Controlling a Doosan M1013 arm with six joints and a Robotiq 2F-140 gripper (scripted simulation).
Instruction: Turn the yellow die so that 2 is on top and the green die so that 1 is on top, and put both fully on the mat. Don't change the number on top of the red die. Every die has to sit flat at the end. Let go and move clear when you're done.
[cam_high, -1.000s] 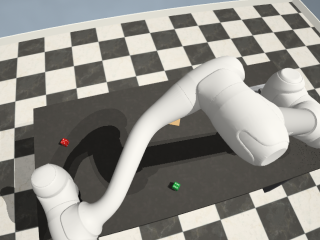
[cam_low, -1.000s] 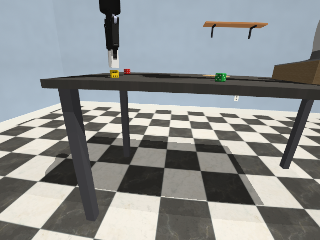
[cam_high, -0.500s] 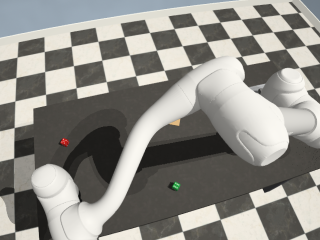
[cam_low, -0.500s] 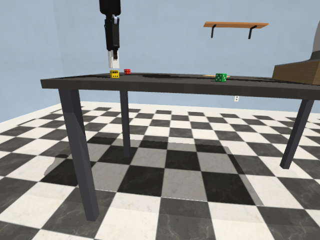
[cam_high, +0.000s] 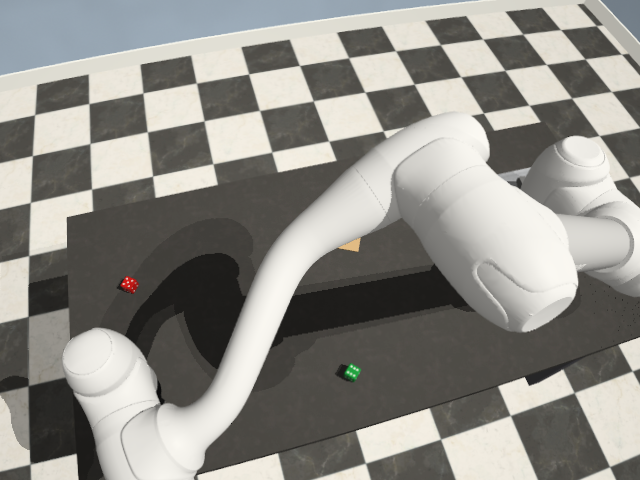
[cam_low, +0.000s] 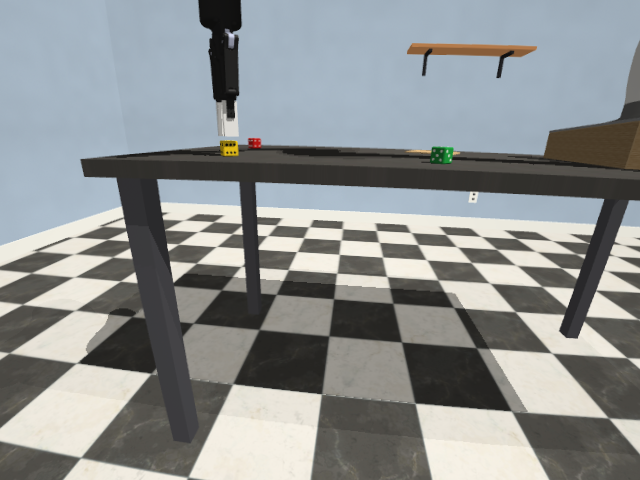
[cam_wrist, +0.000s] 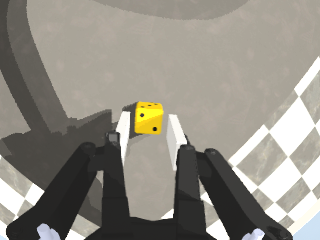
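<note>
My gripper is now 6 cm above the yellow die. The rest, counted from my hand: tan mat: 47 cm behind, 44 cm to the right, 7 cm below; red die: 34 cm to the right, 9 cm ahead, 6 cm below; green die: 42 cm behind, 6 cm below, 3 cm to the right.
</note>
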